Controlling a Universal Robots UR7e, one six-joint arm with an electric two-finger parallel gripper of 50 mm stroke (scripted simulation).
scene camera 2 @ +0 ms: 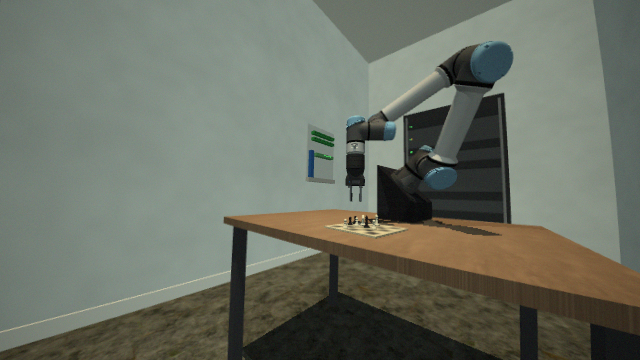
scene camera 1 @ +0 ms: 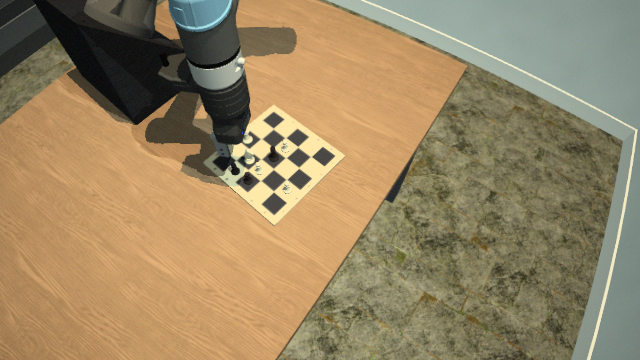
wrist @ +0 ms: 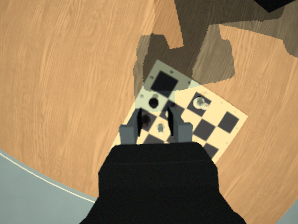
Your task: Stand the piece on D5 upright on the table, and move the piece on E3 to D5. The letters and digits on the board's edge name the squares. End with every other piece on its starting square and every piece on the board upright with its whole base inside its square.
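Note:
My gripper (scene camera 1: 227,146), a chessboard (scene camera 1: 310,159). Gripper (wrist: 154,116), chessboard (wrist: 214,128).

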